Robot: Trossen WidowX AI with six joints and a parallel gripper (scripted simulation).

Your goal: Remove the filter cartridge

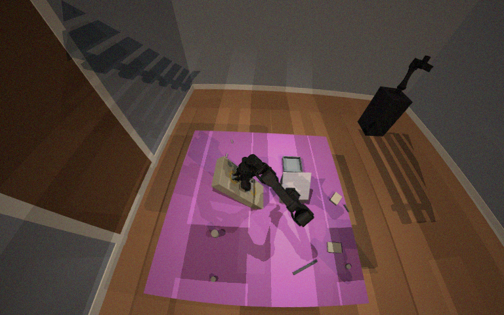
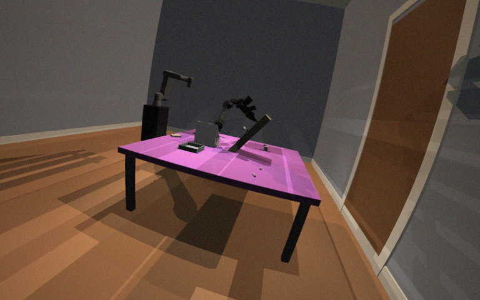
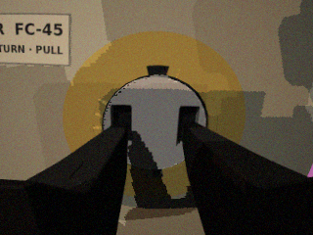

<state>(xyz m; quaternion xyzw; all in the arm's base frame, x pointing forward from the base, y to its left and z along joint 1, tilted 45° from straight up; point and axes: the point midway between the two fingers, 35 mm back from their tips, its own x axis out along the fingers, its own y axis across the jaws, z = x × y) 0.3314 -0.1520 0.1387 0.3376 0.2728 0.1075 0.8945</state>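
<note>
Now: the round grey filter cartridge 20 mm ahead of my gripper tip and 10 mm below it. Round my gripper tip: dark tray 440 mm behind, 270 mm to the right, 270 mm below.
</note>
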